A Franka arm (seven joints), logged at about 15 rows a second.
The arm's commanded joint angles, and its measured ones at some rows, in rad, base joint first. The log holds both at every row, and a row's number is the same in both.
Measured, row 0:
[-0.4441 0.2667 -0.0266 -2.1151 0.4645 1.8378 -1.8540]
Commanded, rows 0 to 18:
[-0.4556 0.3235 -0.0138 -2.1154 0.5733 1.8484 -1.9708]
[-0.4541 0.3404 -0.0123 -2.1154 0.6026 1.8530 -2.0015]
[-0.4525 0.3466 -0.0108 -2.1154 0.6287 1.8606 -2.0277]
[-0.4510 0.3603 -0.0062 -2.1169 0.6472 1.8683 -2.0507]
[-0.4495 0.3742 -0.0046 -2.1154 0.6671 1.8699 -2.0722]
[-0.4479 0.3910 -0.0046 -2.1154 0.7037 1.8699 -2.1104]
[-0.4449 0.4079 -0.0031 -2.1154 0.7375 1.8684 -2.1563]
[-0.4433 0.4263 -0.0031 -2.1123 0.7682 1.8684 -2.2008]
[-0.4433 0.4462 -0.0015 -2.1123 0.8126 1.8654 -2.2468]
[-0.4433 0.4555 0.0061 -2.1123 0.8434 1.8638 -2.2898]
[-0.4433 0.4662 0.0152 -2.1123 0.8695 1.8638 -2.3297]
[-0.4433 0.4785 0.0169 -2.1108 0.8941 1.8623 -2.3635]
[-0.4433 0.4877 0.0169 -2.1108 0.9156 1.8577 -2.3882]
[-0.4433 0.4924 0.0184 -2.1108 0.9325 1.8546 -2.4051]
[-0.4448 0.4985 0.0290 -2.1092 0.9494 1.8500 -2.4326]
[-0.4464 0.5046 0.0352 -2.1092 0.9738 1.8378 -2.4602]
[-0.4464 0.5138 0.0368 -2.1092 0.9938 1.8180 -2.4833]
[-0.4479 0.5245 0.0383 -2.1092 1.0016 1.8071 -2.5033]
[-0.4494 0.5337 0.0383 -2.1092 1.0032 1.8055 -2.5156]
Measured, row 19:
[-0.4403 0.5104 0.0324 -2.1150 0.9752 1.8283 -2.4652]
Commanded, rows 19 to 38:
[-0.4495 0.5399 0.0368 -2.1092 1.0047 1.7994 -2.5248]
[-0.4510 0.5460 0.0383 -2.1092 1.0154 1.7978 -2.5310]
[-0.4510 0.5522 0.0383 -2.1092 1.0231 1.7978 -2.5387]
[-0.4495 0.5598 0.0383 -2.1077 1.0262 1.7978 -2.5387]
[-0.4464 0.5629 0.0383 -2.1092 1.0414 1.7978 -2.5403]
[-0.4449 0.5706 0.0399 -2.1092 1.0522 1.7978 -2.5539]
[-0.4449 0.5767 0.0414 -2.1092 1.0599 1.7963 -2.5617]
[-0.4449 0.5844 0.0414 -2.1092 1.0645 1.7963 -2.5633]
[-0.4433 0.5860 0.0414 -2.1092 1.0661 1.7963 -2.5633]
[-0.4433 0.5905 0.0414 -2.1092 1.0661 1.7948 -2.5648]
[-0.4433 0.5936 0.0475 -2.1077 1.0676 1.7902 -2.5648]
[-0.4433 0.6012 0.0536 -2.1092 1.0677 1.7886 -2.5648]
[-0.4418 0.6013 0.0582 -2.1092 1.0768 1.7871 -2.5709]
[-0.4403 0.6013 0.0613 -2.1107 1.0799 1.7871 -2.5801]
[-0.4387 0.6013 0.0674 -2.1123 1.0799 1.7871 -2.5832]
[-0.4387 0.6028 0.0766 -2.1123 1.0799 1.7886 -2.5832]
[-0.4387 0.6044 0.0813 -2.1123 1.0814 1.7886 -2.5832]
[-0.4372 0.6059 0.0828 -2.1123 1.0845 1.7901 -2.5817]
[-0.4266 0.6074 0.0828 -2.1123 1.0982 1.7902 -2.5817]
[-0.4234 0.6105 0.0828 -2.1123 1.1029 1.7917 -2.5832]
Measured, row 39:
[-0.4341 0.5988 0.0818 -2.1145 1.0727 1.7960 -2.5625]
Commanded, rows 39 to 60:
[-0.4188 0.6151 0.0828 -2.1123 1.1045 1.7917 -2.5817]
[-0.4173 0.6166 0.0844 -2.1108 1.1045 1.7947 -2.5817]
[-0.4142 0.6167 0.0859 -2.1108 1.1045 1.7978 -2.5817]
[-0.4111 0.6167 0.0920 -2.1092 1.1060 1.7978 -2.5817]
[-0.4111 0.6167 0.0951 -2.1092 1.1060 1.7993 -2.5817]
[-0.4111 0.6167 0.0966 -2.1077 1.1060 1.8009 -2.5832]
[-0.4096 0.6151 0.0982 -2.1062 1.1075 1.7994 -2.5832]
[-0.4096 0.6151 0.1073 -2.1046 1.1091 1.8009 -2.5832]
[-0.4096 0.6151 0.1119 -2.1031 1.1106 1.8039 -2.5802]
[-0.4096 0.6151 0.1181 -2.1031 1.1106 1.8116 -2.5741]
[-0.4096 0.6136 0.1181 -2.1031 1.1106 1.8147 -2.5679]
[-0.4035 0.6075 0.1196 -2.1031 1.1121 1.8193 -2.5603]
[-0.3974 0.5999 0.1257 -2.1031 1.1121 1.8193 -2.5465]
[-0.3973 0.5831 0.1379 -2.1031 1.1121 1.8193 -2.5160]
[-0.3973 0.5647 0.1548 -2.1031 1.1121 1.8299 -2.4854]
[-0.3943 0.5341 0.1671 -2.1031 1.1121 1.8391 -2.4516]
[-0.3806 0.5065 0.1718 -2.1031 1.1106 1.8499 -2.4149]
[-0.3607 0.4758 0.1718 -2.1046 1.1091 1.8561 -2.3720]
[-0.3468 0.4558 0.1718 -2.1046 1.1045 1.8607 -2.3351]
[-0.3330 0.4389 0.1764 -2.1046 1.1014 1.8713 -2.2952]
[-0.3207 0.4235 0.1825 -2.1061 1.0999 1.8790 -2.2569]
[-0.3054 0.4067 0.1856 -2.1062 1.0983 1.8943 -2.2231]
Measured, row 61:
[-0.3280 0.4619 0.1761 -2.0824 1.0947 1.8716 -2.2919]
